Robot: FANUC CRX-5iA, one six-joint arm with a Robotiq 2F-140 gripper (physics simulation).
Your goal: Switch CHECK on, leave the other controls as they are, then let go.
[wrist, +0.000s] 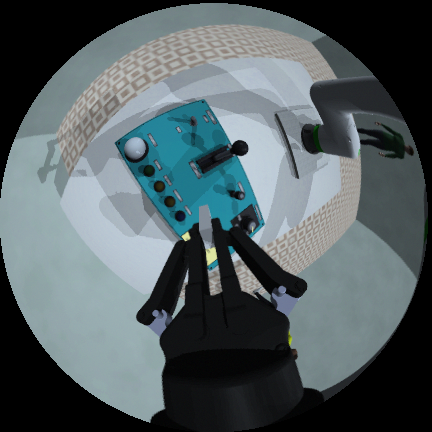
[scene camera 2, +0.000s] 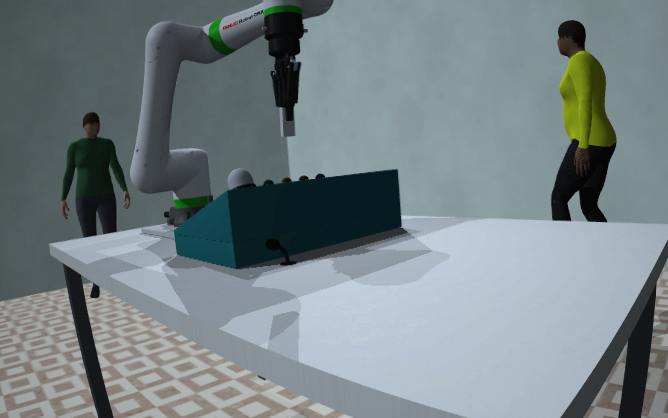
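Pixels of known places: gripper, between the fingertips: [wrist: 205, 212] [scene camera 2: 288, 136]; arm's base, origin of its link: [wrist: 310, 138].
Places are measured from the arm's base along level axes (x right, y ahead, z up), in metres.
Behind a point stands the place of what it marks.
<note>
The teal control panel [scene camera 2: 310, 215] @[z 0.058, x 0.113, y 0.667 m] [wrist: 172, 137] @[z 0.091, x 0.218, y 0.533 m] stands on the table. Its labels are too small to read, so I cannot tell which control is CHECK. In the wrist view the panel carries a small toggle [wrist: 193, 121] @[z 0.096, x 0.223, y 0.467 m], a black lever with a ball knob [wrist: 240, 148] @[z 0.147, x 0.103, y 0.419 m], a small black knobbed control [wrist: 238, 195] @[z 0.114, x -0.007, y 0.473 m], a switch on a dark plate [wrist: 250, 226] @[z 0.102, x -0.129, y 0.483 m], and a row of dark round buttons, among them a green one [wrist: 149, 170] @[z 0.139, x 0.177, y 0.617 m] and a blue one [wrist: 180, 216] @[z 0.139, x 0.040, y 0.627 m]. My gripper [scene camera 2: 287, 125] @[z 0.233, x 0.052, y 0.552 m] [wrist: 205, 212] @[z 0.233, x 0.052, y 0.552 m] is shut and empty, pale at its tip, and hangs above the panel, apart from it.
A large white dome [scene camera 2: 240, 178] @[z 0.151, x 0.261, y 0.633 m] [wrist: 135, 149] @[z 0.164, x 0.232, y 0.606 m] rises from one end of the panel. A small black bent part [scene camera 2: 280, 250] @[z 0.000, x 0.202, y 0.663 m] is beside the panel on the table [scene camera 2: 475, 310] @[z -0.016, x 0.325, y 1.145 m]. A person in yellow [scene camera 2: 590, 100] and one in green [scene camera 2: 92, 167] stand beyond the table.
</note>
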